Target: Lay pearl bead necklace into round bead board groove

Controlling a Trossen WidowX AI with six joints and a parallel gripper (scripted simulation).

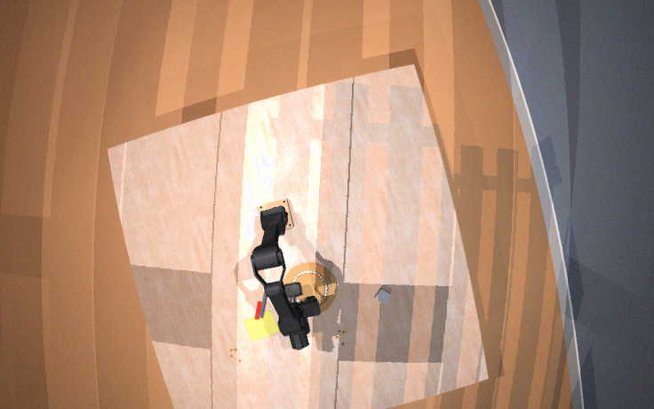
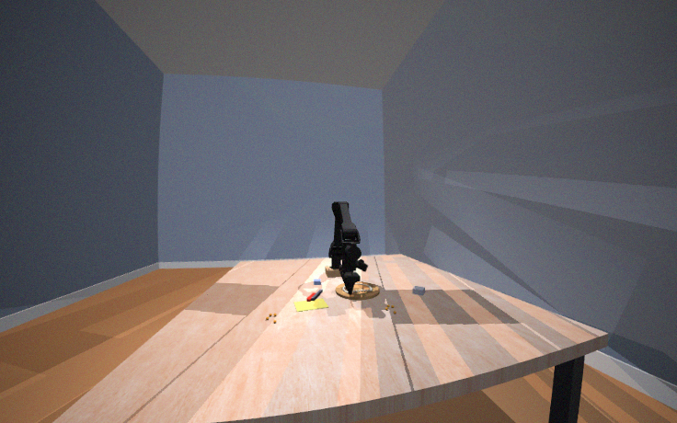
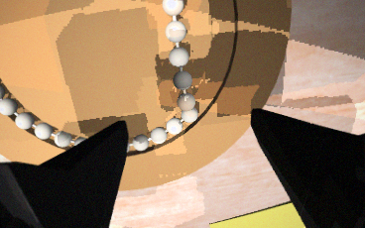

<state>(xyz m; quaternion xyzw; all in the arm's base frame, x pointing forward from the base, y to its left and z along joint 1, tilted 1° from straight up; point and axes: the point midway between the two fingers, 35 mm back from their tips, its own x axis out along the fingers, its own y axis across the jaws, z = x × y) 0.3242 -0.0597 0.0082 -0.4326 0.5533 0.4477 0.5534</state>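
My gripper tip is 30 mm past the round bead board, 60 mm to the right of it and 10 mm above it. Also, from my gripper tip: blue block 200 mm behind, 90 mm to the right, 10 mm below; then yellow note 30 mm ahead, 180 mm to the right, 20 mm below; then red marker 40 mm behind, 140 mm to the right, 10 mm below.
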